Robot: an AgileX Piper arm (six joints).
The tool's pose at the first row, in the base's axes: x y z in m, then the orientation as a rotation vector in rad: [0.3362 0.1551 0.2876 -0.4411 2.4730 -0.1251]
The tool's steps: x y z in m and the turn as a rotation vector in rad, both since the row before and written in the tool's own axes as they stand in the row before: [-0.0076 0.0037 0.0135 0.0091 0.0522 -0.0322]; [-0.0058 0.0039 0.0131 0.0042 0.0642 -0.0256]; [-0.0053 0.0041 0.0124 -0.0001 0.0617 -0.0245]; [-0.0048 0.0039 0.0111 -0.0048 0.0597 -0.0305]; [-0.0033 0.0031 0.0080 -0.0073 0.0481 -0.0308]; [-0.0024 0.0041 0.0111 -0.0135 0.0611 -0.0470]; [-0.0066 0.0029 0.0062 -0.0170 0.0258 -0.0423]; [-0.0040 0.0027 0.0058 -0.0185 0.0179 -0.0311]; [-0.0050 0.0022 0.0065 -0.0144 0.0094 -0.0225]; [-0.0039 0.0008 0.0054 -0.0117 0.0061 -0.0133]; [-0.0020 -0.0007 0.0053 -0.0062 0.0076 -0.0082]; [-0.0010 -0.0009 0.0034 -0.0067 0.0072 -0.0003]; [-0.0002 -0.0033 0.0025 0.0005 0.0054 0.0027]
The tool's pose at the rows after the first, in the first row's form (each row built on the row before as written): [0.3489 0.1614 0.2803 -0.4796 2.5161 -0.1629]; [0.3595 0.1670 0.2715 -0.5127 2.5725 -0.1962]; [0.3687 0.1723 0.2623 -0.5465 2.6271 -0.2237]; [0.3764 0.1771 0.2534 -0.5905 2.6790 -0.2469]; [0.3813 0.1806 0.2464 -0.6362 2.7198 -0.2631]; [0.3857 0.1842 0.2357 -0.7077 2.7697 -0.2803]; [0.3919 0.1892 0.2305 -0.7730 2.7873 -0.2766]; [0.3955 0.1929 0.2250 -0.8228 2.8004 -0.2649]; [0.4001 0.1967 0.2190 -0.8589 2.8064 -0.2532]; [0.4041 0.1990 0.2141 -0.8811 2.8114 -0.2420]; [0.4073 0.1991 0.2094 -0.8951 2.8175 -0.2384]; [0.4093 0.1986 0.2064 -0.8979 2.8264 -0.2328]; [0.4118 0.1958 0.2046 -0.8946 2.8322 -0.2359]
